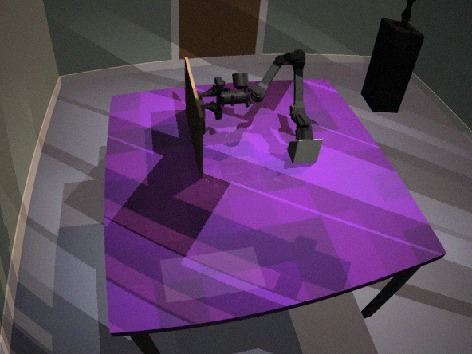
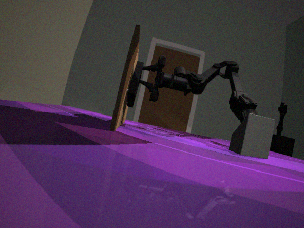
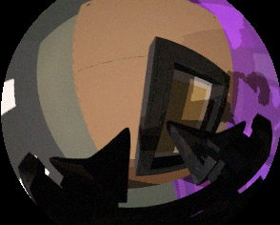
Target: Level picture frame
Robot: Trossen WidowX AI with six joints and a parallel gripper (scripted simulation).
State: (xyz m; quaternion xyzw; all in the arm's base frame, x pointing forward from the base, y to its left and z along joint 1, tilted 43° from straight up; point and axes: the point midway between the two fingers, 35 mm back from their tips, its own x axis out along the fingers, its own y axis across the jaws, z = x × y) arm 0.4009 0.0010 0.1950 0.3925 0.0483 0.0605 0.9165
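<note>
Right now the dark picture frame is 1 cm to the left of my gripper tip and 5 cm below it. Round my gripper tip: wooden wall panel: 2 cm ahead, 6 cm below.
</note>
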